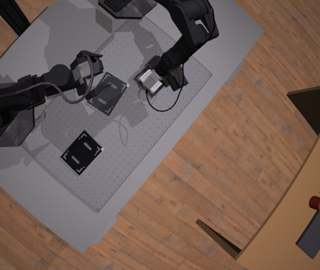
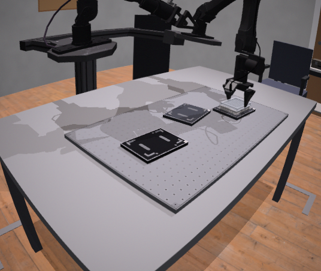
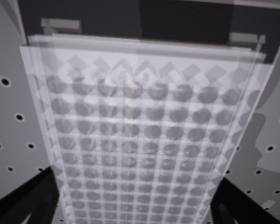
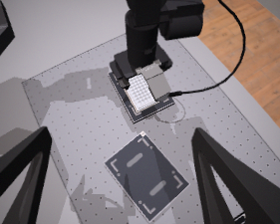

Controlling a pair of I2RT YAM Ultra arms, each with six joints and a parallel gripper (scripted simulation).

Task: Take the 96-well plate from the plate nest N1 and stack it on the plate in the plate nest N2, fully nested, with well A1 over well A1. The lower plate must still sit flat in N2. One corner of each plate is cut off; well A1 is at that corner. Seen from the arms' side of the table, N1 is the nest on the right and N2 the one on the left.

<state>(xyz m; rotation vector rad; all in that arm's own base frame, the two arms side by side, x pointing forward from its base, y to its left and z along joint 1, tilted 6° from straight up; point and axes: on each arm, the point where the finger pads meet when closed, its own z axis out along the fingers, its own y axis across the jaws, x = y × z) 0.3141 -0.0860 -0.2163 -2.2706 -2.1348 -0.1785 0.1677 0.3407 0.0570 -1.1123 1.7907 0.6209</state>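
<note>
Right now my left hand is 60 mm past the A1 label, 120 mm to the left of it and 30 mm above it. The rest, counted from my left hand: clear 96-well plate (10 mm below); black nest (10 mm behind, 460 mm to the right, 30 mm below).
</note>
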